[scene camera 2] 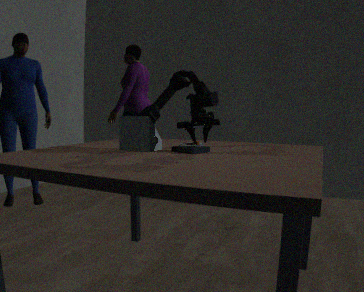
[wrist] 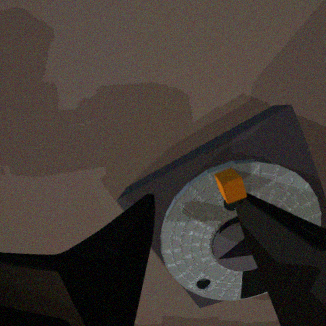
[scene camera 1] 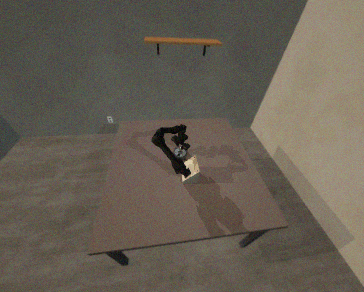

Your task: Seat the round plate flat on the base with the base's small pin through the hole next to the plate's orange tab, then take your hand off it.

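Seen in the pictures: gripper, fingertip midpoint: (scene camera 2: 200, 143) (wrist: 195, 200) (scene camera 1: 180, 148); arm's base, link origin: (scene camera 2: 137, 132) (scene camera 1: 187, 173).
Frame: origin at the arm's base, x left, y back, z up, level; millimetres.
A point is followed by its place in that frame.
The round grey plate (wrist: 186, 245) (scene camera 1: 178, 152) lies on the dark square base (wrist: 265, 135) {x -77, y -300, z -54 mm} (scene camera 2: 191, 149) {x -97, y -294, z -59 mm}; whether it sits fully flush is unclear. Its orange tab (wrist: 231, 186) {x -46, y -309, z -27 mm} (scene camera 2: 201, 144) {x -28, y -322, z -42 mm} points toward the upper part of the wrist view. The hole beside the tab is dark and partly covered by a finger. Another dark hole shows at the plate's lower left. I cannot make out the pin. My gripper (wrist: 195, 200) {x -27, y -315, z -37 mm} (scene camera 2: 200, 141) {x -27, y -315, z -37 mm} is partly open and empty, low over the plate. One fingertip is beside the tab, perhaps touching it; the other is outside the plate's left rim.
A box (scene camera 1: 192, 168) {x -43, y -4, z 41 mm} (scene camera 2: 136, 134) {x -88, y -34, z -2 mm}, pale on one side and grey on another, stands on the table (scene camera 1: 150, 210) {x 321, y 195, z -78 mm} (scene camera 2: 240, 170) {x -445, y -544, z -78 mm} by the arm's foot. An orange shelf (scene camera 1: 182, 40) is on the wall. Two people, in blue (scene camera 2: 21, 95) and purple (scene camera 2: 136, 85), stand beyond the table.
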